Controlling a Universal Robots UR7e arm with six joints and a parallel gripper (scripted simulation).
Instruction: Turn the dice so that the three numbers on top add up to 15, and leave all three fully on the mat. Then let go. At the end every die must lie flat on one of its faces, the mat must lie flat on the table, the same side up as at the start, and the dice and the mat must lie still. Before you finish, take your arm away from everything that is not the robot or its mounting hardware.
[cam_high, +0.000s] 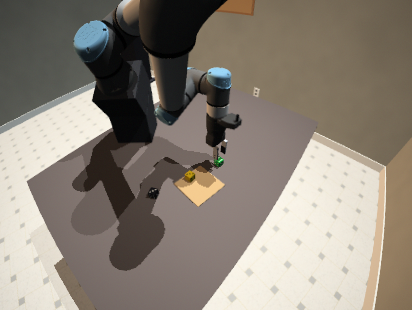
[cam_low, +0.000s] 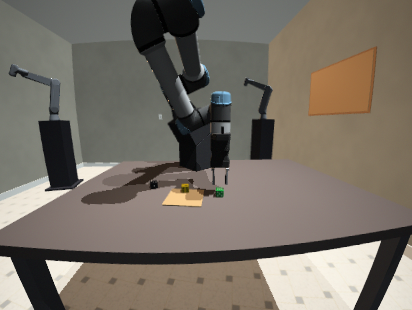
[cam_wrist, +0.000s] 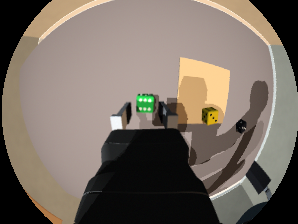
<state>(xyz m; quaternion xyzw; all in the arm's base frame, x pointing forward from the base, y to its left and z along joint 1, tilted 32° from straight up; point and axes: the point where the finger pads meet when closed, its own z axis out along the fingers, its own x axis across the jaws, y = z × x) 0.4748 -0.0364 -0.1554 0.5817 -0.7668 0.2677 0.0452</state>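
Now: hand 5 cm above the green die. Also, from my hand: black die (16 cm behind, 25 cm to the right, 5 cm below); then yellow die (7 cm behind, 12 cm to the right, 5 cm below); then tan mat (3 cm behind, 13 cm to the right, 7 cm below).
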